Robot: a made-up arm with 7 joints.
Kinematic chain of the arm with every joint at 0, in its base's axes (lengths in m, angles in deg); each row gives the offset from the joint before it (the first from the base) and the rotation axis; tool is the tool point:
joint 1: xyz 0 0 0.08 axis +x
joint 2: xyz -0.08 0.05 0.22 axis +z
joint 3: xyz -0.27 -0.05 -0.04 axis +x
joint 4: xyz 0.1 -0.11 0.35 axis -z
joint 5: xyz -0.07 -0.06 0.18 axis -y
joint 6: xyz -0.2 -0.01 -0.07 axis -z
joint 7: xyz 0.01 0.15 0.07 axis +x
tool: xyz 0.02 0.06 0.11
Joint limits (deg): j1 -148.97..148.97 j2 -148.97..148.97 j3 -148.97..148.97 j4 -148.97..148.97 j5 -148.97..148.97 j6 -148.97..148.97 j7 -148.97..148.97
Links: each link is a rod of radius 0.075 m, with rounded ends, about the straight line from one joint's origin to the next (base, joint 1, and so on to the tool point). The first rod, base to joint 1, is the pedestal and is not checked.
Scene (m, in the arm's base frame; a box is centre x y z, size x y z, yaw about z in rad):
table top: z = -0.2
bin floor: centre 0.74 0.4 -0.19 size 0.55 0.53 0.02 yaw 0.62
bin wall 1: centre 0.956 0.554 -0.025 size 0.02 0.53 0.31 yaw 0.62
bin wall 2: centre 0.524 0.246 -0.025 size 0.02 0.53 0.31 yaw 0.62
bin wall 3: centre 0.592 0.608 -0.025 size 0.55 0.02 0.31 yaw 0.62
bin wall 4: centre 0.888 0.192 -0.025 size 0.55 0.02 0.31 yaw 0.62
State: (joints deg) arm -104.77 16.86 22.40 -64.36 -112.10 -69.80 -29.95
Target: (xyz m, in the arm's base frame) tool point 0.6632 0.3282 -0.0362
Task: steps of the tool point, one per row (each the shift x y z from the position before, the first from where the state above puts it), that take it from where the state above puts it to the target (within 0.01 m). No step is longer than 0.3 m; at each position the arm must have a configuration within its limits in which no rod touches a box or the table.
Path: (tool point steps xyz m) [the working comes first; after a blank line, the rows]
Joints at the target: -122.66 68.00 78.48 -30.36 -146.87 -93.55 -20.62
Straight joint move there: touches bin wall 3.

1: 0.1656 -0.0504 0.1147
2: 0.1874 -0.1007 0.0790
3: 0.1841 -0.1549 0.0374
4: 0.1521 -0.2058 -0.0033
5: 0.0923 -0.2440 -0.0358
6: 0.0166 0.0155 -0.1851
7: -0.0166 -0.0155 -0.1763

